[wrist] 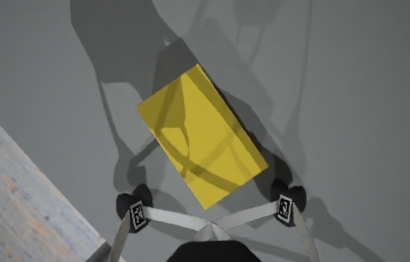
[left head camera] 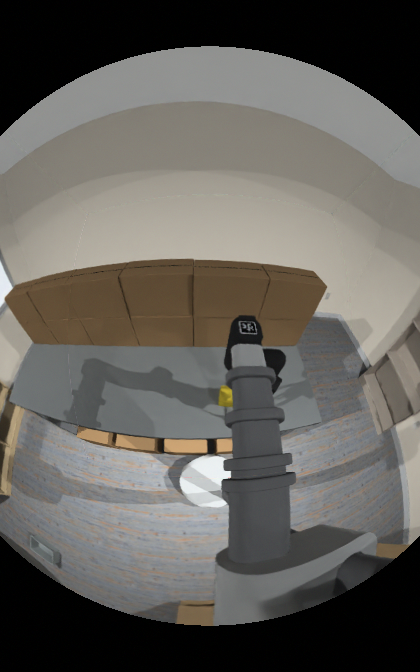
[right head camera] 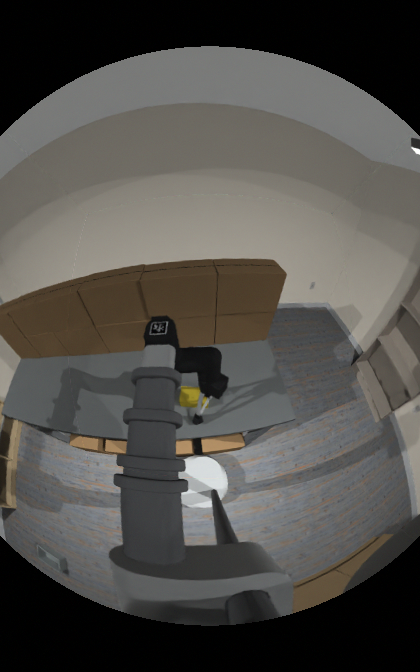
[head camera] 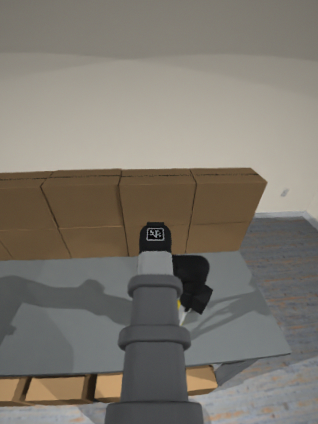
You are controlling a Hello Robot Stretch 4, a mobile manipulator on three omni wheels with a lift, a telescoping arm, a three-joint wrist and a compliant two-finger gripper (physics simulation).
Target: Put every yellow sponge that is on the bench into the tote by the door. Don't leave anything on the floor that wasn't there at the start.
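A yellow sponge (left head camera: pixel 226 396) (right head camera: pixel 189 396) (wrist: pixel 202 137) lies flat on the grey bench (head camera: pixel 90 345) (left head camera: pixel 45 370) (right head camera: pixel 30 395) (wrist: pixel 365 100); in the wrist view it is set at a slant. In the head camera view a sliver of the sponge shows beside the arm. My gripper (wrist: pixel 209 196) is open and empty, its fingertips wide apart just short of the sponge's near end, seemingly above the bench. In the right head camera view one fingertip shows to the lower right of the sponge; the other is hidden. The tote by the door does not show clearly in any view.
Brown boxes (head camera: pixel 157 200) (left head camera: pixel 157 295) (right head camera: pixel 180 295) stand in a row along the back of the bench. Lighter boxes (head camera: pixel 57 390) (left head camera: pixel 136 443) show below its front edge. A round white object (left head camera: pixel 202 482) (right head camera: pixel 205 480) is in front of the bench. A shelf unit stands at the right.
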